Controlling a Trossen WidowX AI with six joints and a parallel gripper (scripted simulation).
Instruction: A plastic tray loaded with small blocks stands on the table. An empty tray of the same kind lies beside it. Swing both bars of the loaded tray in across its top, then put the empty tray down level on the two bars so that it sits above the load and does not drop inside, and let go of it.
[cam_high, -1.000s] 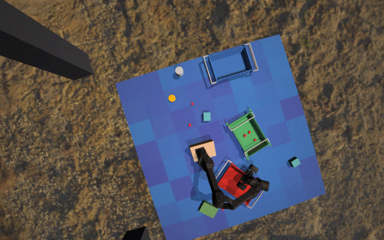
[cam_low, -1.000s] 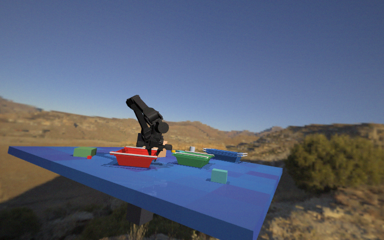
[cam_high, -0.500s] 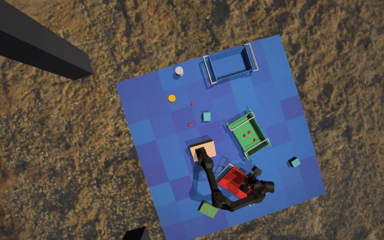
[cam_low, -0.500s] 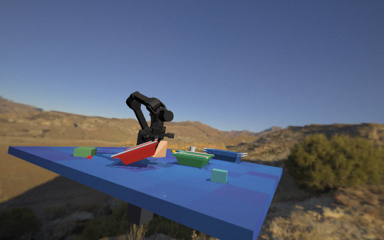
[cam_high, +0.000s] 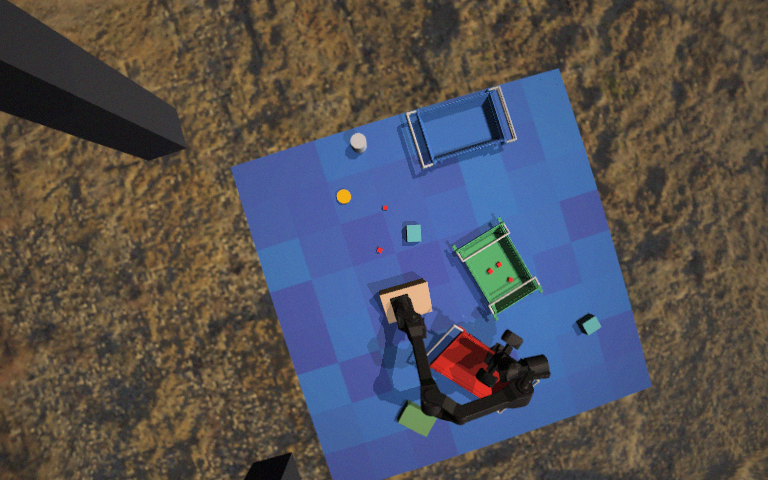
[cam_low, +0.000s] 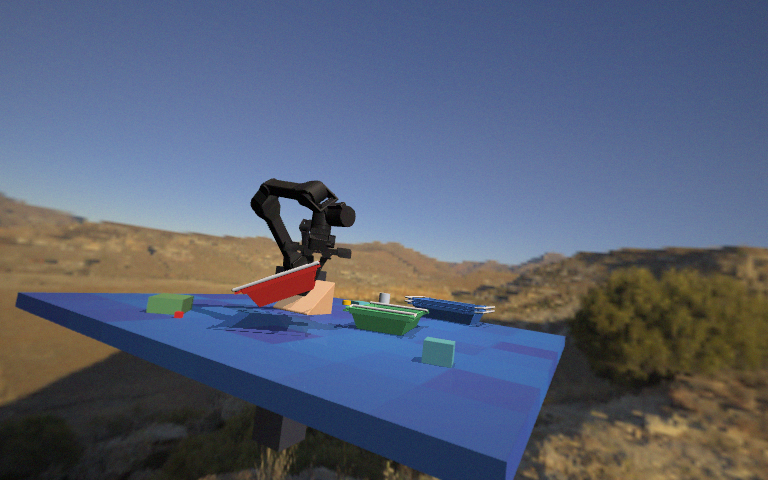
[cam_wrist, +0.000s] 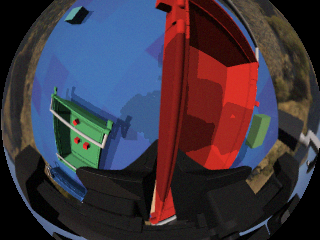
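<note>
My gripper tip is 6 cm past the red tray and 5 cm to the left of it. Also, from my gripper tip: small red block 11 cm ahead, 24 cm to the left, 11 cm below; small red cube 21 cm behind, 24 cm to the right, 12 cm below; green block 31 cm behind, 21 cm to the right, 11 cm below.
</note>
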